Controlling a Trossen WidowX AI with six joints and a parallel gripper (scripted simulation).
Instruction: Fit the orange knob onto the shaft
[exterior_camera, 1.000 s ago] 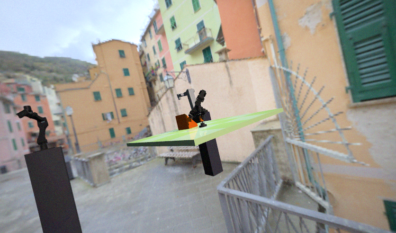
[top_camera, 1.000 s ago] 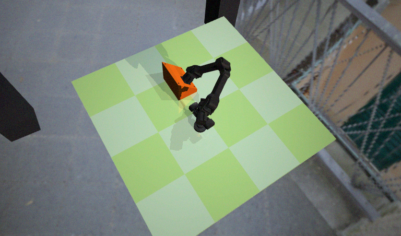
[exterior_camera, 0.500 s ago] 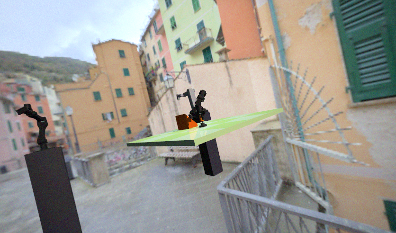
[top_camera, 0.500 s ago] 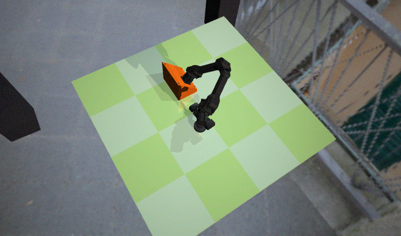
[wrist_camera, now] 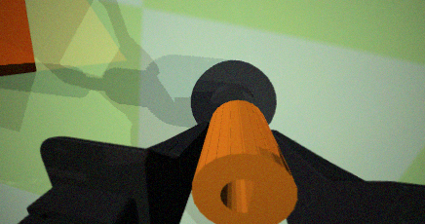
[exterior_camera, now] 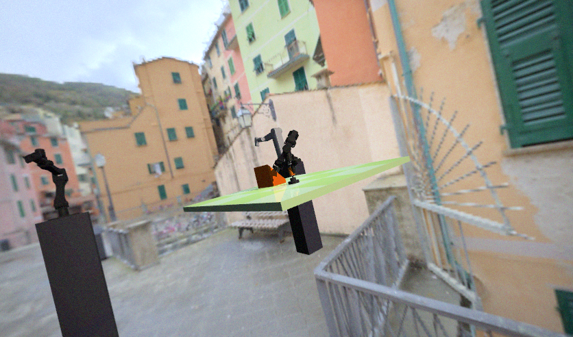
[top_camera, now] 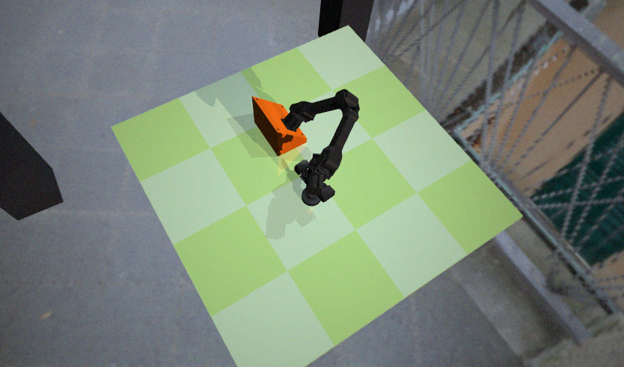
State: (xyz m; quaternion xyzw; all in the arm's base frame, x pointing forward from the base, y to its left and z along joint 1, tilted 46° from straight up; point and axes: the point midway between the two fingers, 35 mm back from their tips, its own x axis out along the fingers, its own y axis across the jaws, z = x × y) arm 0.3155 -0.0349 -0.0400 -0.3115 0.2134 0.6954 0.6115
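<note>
My gripper tip is now 20 mm below the orange knob. Also, from my gripper tip: dark round pedestal: 40 mm below.
</note>
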